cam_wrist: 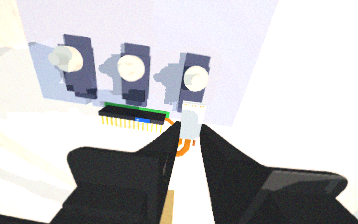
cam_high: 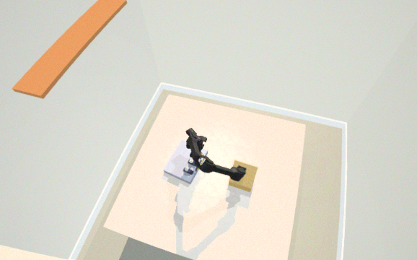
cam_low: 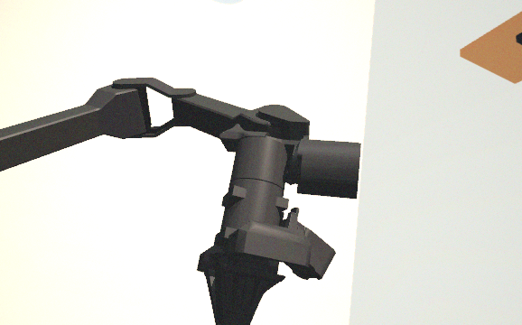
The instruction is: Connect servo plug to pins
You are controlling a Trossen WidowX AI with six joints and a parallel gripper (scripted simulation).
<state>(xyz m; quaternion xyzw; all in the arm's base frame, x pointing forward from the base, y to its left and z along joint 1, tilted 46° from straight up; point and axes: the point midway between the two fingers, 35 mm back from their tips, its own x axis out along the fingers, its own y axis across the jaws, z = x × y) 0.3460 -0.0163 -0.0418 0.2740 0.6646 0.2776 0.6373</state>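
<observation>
Right now my gripper tip is 20 mm past the blue band, 60 mm to the right of it and 50 mm above it. Also, from my gripper tip: black pin strip 20 mm behind, 70 mm to the left, 60 mm below; then green band 20 mm behind, 70 mm to the left, 70 mm below.
</observation>
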